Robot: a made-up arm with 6 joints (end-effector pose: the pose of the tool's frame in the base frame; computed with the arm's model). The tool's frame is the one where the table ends.
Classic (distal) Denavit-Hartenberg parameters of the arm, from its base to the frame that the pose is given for. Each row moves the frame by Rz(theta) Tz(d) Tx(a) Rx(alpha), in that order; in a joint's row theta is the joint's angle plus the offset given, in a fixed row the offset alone. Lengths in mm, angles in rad.
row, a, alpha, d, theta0
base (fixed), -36.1, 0, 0, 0.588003
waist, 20, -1.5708, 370, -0.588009
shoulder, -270.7, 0, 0, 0.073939
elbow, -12, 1.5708, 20, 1.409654
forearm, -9.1, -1.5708, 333.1, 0
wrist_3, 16.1, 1.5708, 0, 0
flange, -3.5, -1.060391, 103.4, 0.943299
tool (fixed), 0, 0, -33.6, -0.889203
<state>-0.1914 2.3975 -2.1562 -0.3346 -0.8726 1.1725</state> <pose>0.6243 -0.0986 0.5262 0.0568 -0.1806 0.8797</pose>
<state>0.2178 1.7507 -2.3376 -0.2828 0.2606 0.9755</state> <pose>0.3899 0.0838 0.8506 0.1191 0.0612 0.8673</pose>
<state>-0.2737 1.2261 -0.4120 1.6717 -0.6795 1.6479</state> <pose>0.2383 -0.1152 0.3735 1.8796 -1.3606 -0.3288</pose>
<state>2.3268 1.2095 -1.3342 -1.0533 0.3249 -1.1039</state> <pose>-0.2525 0.2404 0.7396 -2.0169 -1.4834 0.3466</pose>
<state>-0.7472 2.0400 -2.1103 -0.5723 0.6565 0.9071</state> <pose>0.3521 -0.4003 0.6035 0.4852 0.8370 -0.4182</pose>
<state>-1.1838 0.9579 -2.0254 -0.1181 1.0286 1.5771</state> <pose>0.0330 -0.0905 0.8899 0.7727 -0.5196 -0.2753</pose>
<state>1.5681 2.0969 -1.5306 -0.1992 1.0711 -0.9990</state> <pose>-0.0059 0.4522 0.3778 2.4763 -0.6765 -1.1124</pose>
